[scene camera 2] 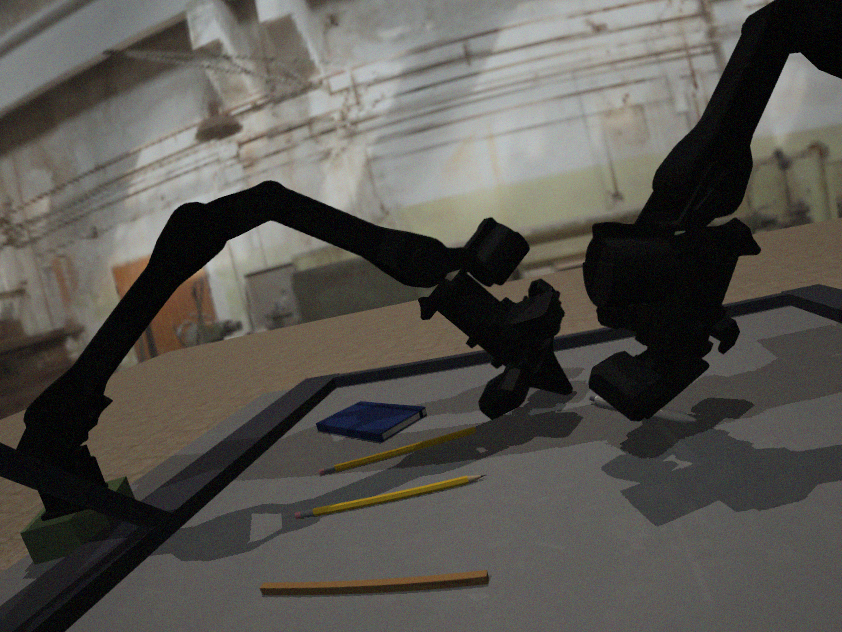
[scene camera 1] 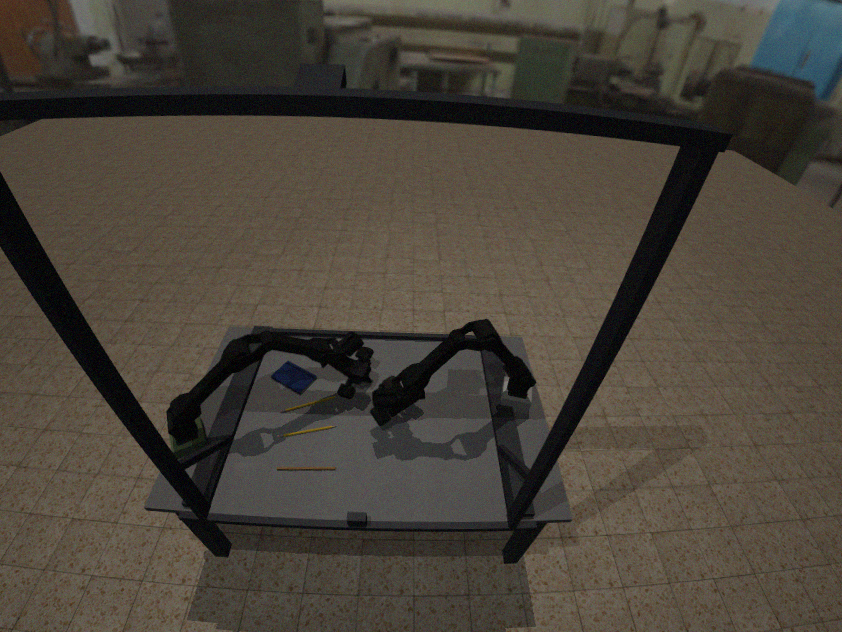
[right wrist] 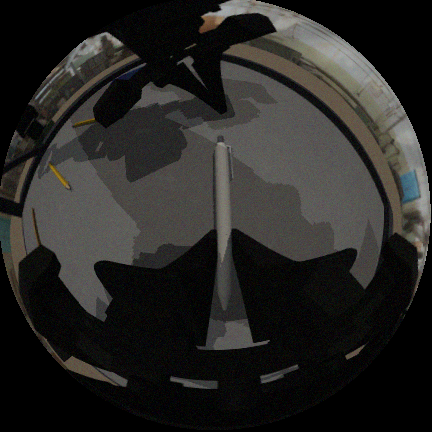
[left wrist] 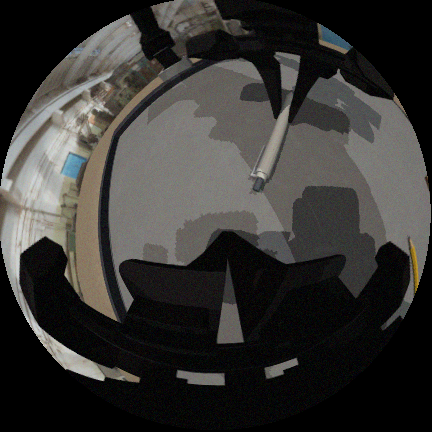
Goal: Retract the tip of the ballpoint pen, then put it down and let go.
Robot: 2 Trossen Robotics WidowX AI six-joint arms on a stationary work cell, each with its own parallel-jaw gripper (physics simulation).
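Where they show: left gripper, fingertip midpoint: (scene camera 2: 569,392) (scene camera 1: 370,382) (right wrist: 222,112) (left wrist: 226,236); right gripper, fingertip midpoint: (scene camera 2: 648,413) (right wrist: 223,234) (left wrist: 282,120); left arm's base, origin of the base link: (scene camera 1: 186,433); right arm's base, origin of the base link: (scene camera 1: 517,389) (left wrist: 172,63).
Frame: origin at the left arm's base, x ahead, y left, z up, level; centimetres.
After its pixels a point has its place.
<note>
The white ballpoint pen (scene camera 2: 601,402) {x 61.4, y -11.9, z -3.3 cm} (left wrist: 272,150) {x 62.0, y -13.2, z -2.9 cm} (right wrist: 222,185) {x 62.4, y -14.7, z -2.8 cm} is held above the table by my right gripper (left wrist: 282,119) {x 63.0, y -18.1, z -3.8 cm} (right wrist: 223,234) {x 63.0, y -18.1, z -3.8 cm}, which is shut on its barrel. The pen's clip and dark button end (left wrist: 258,184) {x 61.5, y -10.0, z -3.2 cm} (right wrist: 220,139) {x 61.7, y -10.2, z -3.1 cm} stick out beyond the fingers. Its tapered tip end (right wrist: 223,300) {x 63.7, y -23.1, z -3.0 cm} lies back between the finger bases; whether the tip is out cannot be told. My left gripper (scene camera 1: 369,380) {x 61.4, y -5.4, z -3.5 cm} (scene camera 2: 569,392) {x 61.4, y -5.4, z -3.5 cm} (left wrist: 226,236) {x 61.4, y -5.4, z -3.5 cm} (right wrist: 222,112) {x 61.4, y -5.4, z -3.5 cm} is shut and empty, a small gap off the button end, not touching it.
A blue book (scene camera 1: 293,376) {x 37.9, y 9.5, z -2.8 cm} (scene camera 2: 370,420) {x 37.8, y 7.4, z -2.8 cm} lies at the table's back left. Two yellow pencils (scene camera 1: 309,431) {x 35.0, y -14.5, z -3.5 cm} (scene camera 2: 401,451) {x 38.7, y -4.4, z -3.6 cm} and an orange stick (scene camera 1: 306,468) {x 29.6, y -26.3, z -3.4 cm} (scene camera 2: 374,584) {x 30.1, y -26.7, z -3.3 cm} lie on the left half. A dark frame post (scene camera 1: 615,316) {x 72.3, y -69.0, z 72.4 cm} rises at the right.
</note>
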